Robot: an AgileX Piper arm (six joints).
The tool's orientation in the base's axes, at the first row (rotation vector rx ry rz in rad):
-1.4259, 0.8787, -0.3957
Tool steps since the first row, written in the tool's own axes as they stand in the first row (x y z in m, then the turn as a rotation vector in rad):
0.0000, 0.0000, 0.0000, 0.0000, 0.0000, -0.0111
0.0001, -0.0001, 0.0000, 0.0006, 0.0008, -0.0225
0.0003, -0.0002, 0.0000, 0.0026, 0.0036, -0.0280
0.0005, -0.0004, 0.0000, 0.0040, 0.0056, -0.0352
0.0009, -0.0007, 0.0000, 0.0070, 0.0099, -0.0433
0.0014, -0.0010, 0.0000, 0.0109, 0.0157, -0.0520
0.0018, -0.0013, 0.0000, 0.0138, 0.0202, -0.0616
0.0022, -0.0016, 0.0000, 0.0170, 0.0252, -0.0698
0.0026, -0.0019, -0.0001, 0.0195, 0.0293, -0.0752
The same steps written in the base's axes. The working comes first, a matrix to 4 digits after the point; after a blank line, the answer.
The tool's axes in the first row as the columns of a matrix, in the base's axes (used below as rounded here):
0.6395, -0.2590, 0.7238
-0.7137, 0.1500, 0.6842
-0.2858, -0.9542, -0.0889

0.0000, 0.0000, 0.0000, -0.0080, -0.0076, 0.0010
0.0001, -0.0001, 0.0001, -0.0161, -0.0157, 0.0011
0.0002, -0.0002, 0.0001, -0.0195, -0.0205, -0.0017
0.0004, -0.0004, 0.0002, -0.0244, -0.0261, -0.0034
0.0008, -0.0007, 0.0004, -0.0294, -0.0331, -0.0076
0.0012, -0.0011, 0.0006, -0.0347, -0.0410, -0.0135
0.0015, -0.0015, 0.0007, -0.0410, -0.0490, -0.0177
0.0018, -0.0018, 0.0009, -0.0462, -0.0561, -0.0227
0.0021, -0.0022, 0.0011, -0.0495, -0.0610, -0.0268

